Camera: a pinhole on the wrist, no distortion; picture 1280 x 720 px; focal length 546.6 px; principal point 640.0 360.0 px. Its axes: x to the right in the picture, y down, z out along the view. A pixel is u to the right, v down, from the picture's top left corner.
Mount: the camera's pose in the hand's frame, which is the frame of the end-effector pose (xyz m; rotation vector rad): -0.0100 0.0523 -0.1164 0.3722 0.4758 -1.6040
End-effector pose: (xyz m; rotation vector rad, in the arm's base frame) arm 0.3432 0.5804 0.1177 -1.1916 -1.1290 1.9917
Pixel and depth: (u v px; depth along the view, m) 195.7 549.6 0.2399
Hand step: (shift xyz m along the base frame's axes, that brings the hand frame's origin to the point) -0.2106 -0.0355 -0.0769
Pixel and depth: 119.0 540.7 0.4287
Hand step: -0.4888 -0.1102 -0.1184
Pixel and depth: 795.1 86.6 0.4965
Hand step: -0.1061 -0.1399 0.4396
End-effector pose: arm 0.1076 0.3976 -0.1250 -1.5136 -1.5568 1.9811
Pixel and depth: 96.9 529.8 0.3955
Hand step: -0.3287 -0.2143 -0.2742
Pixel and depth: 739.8 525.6 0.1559
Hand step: -0.0400 0.0514 0.0203
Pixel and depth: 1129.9 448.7 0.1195
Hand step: 0.0120 0.0885 0.0852
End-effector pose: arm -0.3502 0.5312 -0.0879 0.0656 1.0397 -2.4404
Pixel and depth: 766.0 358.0 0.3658
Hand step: -0.0684 0.0175 0.2488
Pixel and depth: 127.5 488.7 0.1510
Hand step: 0.0149 -0.1311 -0.0148
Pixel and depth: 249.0 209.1 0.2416
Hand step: 0.1069 -0.1538 0.0884
